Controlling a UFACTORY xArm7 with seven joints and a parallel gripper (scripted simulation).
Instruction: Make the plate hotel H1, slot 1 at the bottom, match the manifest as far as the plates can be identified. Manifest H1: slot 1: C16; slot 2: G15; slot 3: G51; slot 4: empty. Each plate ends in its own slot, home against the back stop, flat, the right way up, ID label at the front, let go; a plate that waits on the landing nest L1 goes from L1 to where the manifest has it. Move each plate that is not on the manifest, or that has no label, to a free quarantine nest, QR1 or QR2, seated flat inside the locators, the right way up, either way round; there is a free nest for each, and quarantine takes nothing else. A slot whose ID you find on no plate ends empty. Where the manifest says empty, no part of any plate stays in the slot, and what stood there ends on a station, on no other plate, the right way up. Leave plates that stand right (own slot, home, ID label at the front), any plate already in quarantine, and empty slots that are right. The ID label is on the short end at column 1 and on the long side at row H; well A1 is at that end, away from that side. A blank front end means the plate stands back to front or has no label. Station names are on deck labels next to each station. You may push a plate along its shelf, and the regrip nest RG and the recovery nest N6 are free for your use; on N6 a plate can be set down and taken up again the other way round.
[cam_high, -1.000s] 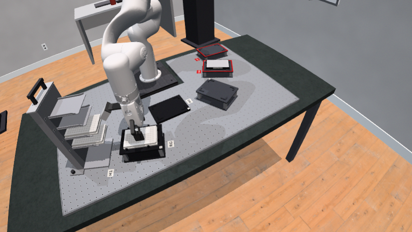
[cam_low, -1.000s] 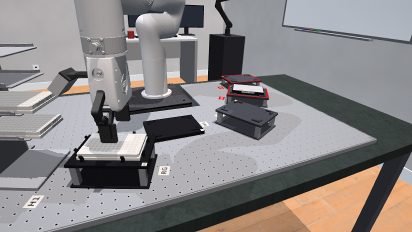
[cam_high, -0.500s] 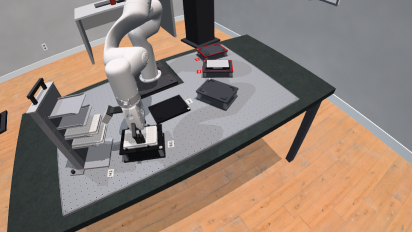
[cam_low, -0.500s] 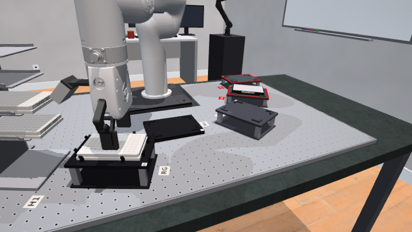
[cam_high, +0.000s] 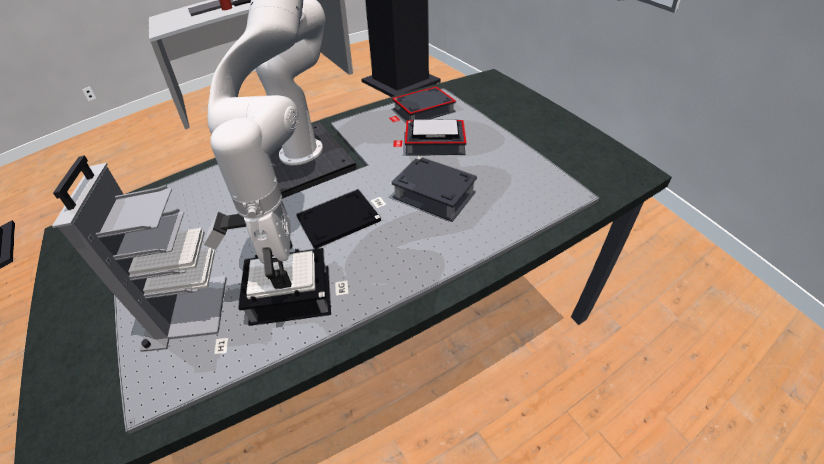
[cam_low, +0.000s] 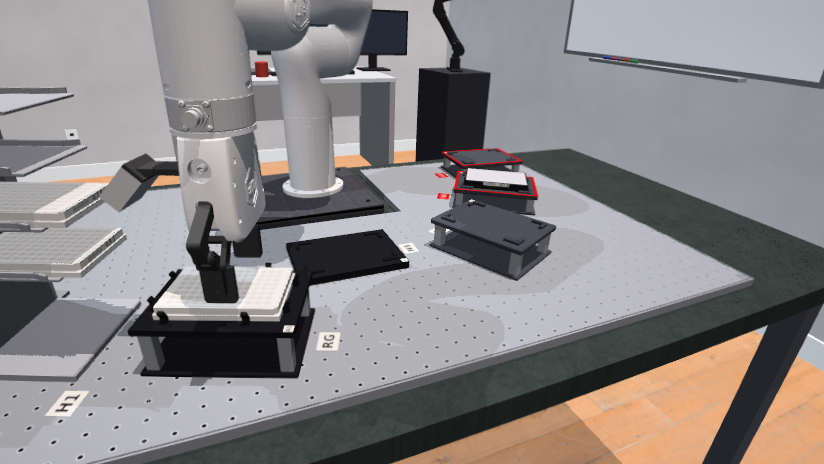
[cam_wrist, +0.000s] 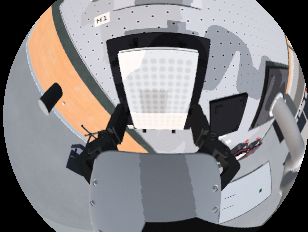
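Now: the black regrip nest RG 4 cm below my hand, 1 cm to the right of it and 1 cm behind it. Also, from my hand: deck label H1 (18 cm to the right, 9 cm below, 1 cm ahead); then flat black nest N6 (18 cm to the left, 12 cm behind, 9 cm below); then RG deck label (9 cm below, 8 cm to the left, 5 cm ahead).
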